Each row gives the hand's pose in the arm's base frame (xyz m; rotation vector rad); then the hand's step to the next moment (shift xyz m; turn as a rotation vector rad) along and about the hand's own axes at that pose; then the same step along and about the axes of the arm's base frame.
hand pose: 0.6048 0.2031 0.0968 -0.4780 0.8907 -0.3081
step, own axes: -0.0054 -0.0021 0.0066 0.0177 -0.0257 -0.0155
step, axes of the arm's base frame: 0.0019 0.0024 0.0082 -0.0034 -0.0340 -0.0068
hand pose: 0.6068 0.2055 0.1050 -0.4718 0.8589 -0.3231
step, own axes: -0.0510 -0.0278 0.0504 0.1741 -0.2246 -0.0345
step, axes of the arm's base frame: 0.0058 0.0129 0.0756 0.0613 -0.2792 -0.0150
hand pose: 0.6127 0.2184 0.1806 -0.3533 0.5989 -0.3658
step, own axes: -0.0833 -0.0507 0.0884 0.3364 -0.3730 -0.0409
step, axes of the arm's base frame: -0.0223 0.0102 0.1293 0.1478 -0.4805 -0.0348
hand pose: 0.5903 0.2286 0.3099 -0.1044 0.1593 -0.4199
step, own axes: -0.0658 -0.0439 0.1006 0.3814 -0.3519 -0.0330
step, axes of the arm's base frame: -0.0591 -0.0058 0.1134 0.1981 -0.4794 -0.0358
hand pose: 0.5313 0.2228 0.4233 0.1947 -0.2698 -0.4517
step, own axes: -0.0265 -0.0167 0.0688 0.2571 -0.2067 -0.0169
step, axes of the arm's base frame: -0.0502 -0.0113 0.0554 0.1442 -0.2969 -0.0117
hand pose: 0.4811 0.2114 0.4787 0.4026 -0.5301 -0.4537
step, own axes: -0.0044 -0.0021 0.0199 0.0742 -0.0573 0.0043
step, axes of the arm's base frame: -0.0152 -0.0044 0.0130 0.0372 -0.0860 0.0050
